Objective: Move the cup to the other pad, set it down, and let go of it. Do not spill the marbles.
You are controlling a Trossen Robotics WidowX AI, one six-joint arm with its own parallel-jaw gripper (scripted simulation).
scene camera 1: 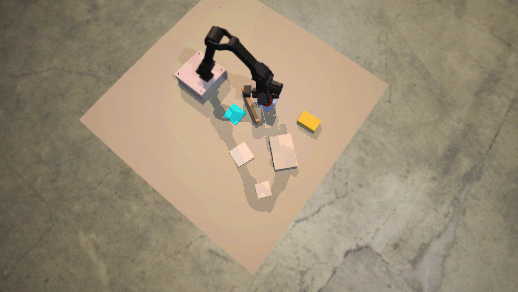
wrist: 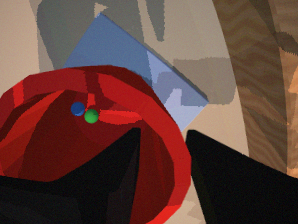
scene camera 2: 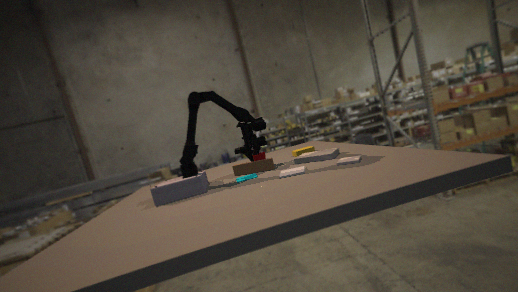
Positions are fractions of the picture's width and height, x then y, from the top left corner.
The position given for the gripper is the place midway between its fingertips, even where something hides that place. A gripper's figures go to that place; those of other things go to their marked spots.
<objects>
The gripper (wrist: 0.55, 0.61) is 0.10 m from the lens. A red cup (wrist: 0.17, 0.64): 0.10 m from the lens. A light blue pad (wrist: 0.35, 0.19) is 0.12 m from the lens. A wooden bar (wrist: 0.86, 0.19): 0.10 m from the lens.
</objects>
